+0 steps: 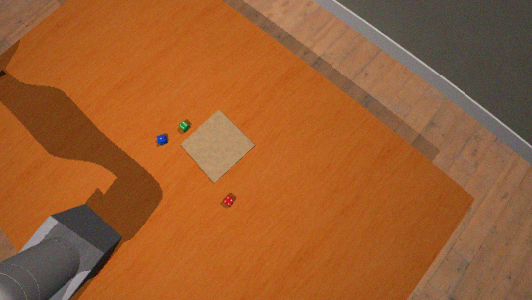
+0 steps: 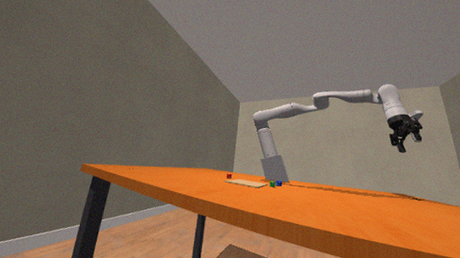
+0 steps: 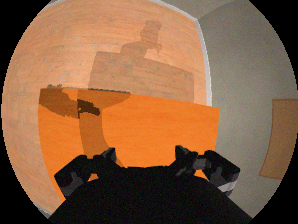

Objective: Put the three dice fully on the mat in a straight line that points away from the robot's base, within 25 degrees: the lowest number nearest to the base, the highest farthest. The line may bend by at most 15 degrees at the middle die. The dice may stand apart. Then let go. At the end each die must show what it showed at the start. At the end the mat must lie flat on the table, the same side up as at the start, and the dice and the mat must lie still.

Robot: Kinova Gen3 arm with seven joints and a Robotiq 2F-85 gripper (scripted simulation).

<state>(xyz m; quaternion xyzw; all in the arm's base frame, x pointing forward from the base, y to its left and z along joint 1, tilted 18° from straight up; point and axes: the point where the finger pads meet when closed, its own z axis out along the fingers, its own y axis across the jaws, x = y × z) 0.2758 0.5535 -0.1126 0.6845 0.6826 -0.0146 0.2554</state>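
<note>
Right now the red die is 1 cm ahead of my hand, 76 cm to the right of it and 20 cm below it. Round my hand: green die: 10 cm ahead, 55 cm to the right, 20 cm below; then blue die: 4 cm ahead, 52 cm to the right, 20 cm below; then tan mat: 11 cm ahead, 65 cm to the right, 21 cm below.
</note>
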